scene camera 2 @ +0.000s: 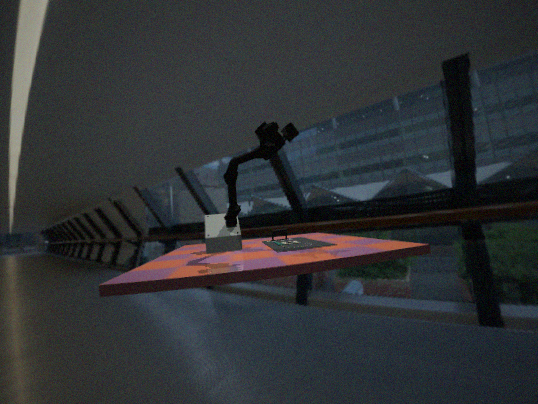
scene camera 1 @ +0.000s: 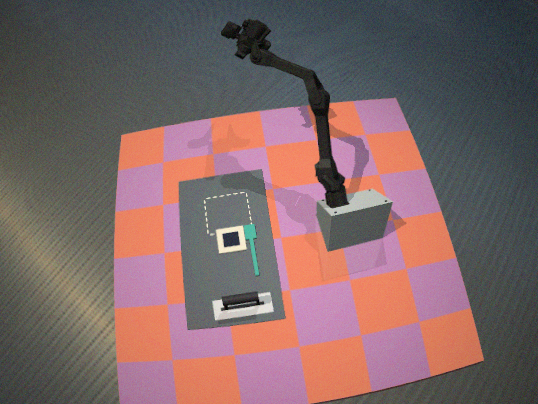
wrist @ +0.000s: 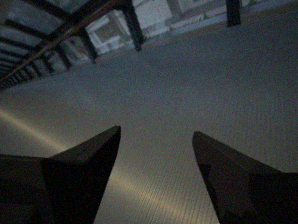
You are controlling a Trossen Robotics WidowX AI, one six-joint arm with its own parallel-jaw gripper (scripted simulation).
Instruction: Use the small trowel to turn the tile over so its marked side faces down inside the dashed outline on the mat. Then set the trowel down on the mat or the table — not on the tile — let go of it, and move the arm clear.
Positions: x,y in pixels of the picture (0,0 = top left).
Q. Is my gripper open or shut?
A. Open.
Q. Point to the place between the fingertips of my gripper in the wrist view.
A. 157,134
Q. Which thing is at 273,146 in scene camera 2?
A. My gripper.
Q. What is my gripper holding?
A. Nothing.
